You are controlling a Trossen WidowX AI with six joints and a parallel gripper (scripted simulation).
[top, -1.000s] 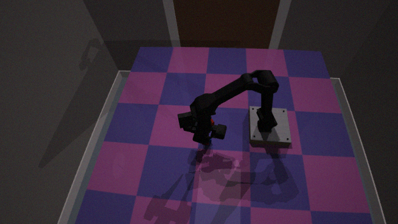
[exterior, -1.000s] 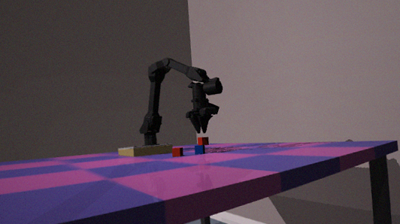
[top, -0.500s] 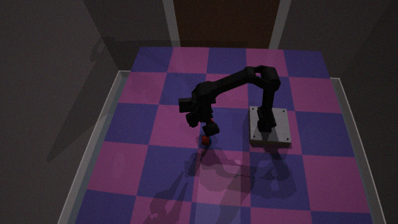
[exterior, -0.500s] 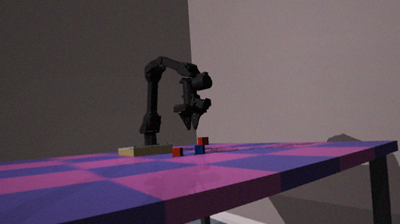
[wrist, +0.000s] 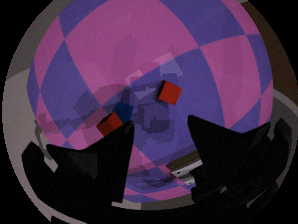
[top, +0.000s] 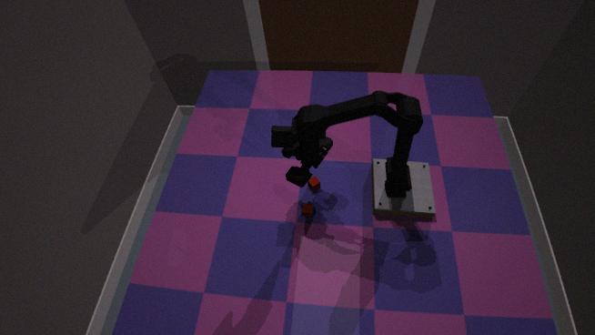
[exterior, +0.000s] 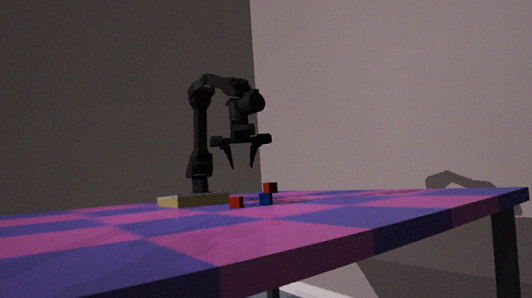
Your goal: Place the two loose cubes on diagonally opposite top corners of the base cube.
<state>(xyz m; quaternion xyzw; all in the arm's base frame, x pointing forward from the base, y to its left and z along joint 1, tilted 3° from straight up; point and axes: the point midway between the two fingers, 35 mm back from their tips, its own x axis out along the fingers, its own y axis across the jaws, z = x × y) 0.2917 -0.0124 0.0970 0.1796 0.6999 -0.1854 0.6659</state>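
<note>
Right now my gripper tip is 100 mm above the blue base cube, 80 mm to the right of it and 10 mm short of it.
</note>
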